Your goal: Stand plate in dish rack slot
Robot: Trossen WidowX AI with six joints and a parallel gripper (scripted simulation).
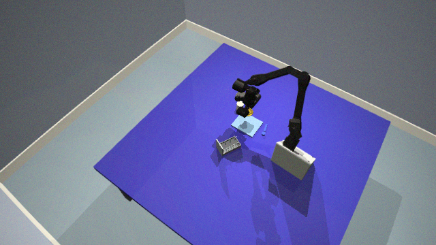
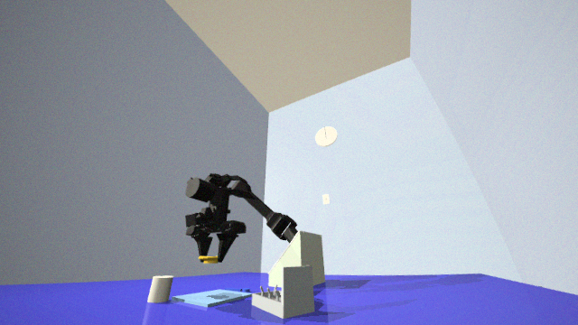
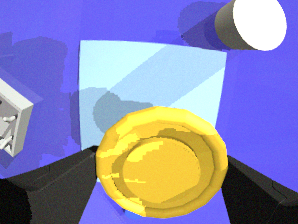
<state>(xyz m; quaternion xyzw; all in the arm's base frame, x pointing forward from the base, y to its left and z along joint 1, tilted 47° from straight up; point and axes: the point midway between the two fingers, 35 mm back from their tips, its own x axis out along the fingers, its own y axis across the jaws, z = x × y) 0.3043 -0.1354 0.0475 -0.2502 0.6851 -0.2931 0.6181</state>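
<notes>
Right now the dish rack is 22 cm to the left of my gripper tip and 6 cm below it. Also, from my gripper tip: white cup (8 cm ahead, 6 cm to the right, 6 cm below); then light blue mat (1 cm behind, 2 cm to the left, 8 cm below); then yellow plate (1 cm above).
</notes>
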